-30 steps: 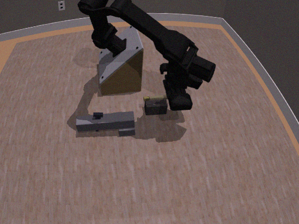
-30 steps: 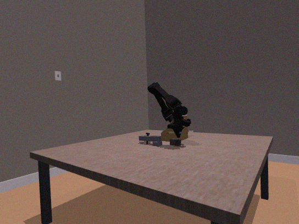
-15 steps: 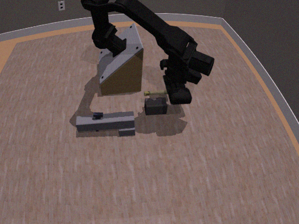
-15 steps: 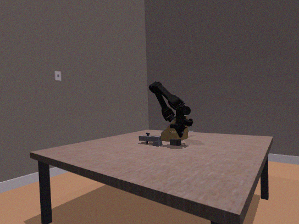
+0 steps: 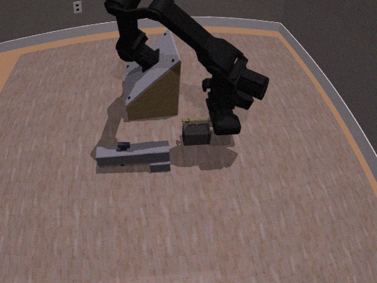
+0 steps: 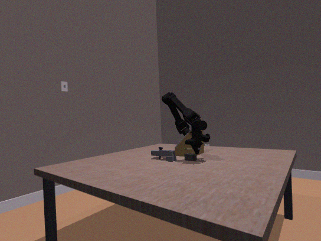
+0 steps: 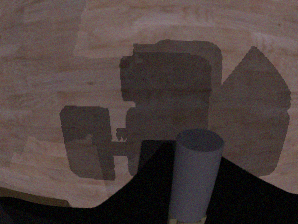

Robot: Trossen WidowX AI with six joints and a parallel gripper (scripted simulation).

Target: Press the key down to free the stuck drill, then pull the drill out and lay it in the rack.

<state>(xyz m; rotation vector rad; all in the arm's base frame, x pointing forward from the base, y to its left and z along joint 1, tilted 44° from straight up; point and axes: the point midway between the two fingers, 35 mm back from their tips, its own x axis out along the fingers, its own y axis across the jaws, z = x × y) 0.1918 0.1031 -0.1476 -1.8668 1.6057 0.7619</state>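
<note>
The short bit is 40 mm to the right of my gripper tip and 30 mm above it. Also, from my gripper tip: dark rack: 50 mm to the right, 20 mm below; grey housing block: 210 mm to the right, 90 mm ahead, 10 mm below; dark key: 240 mm to the right, 90 mm ahead, 10 mm above.
</note>
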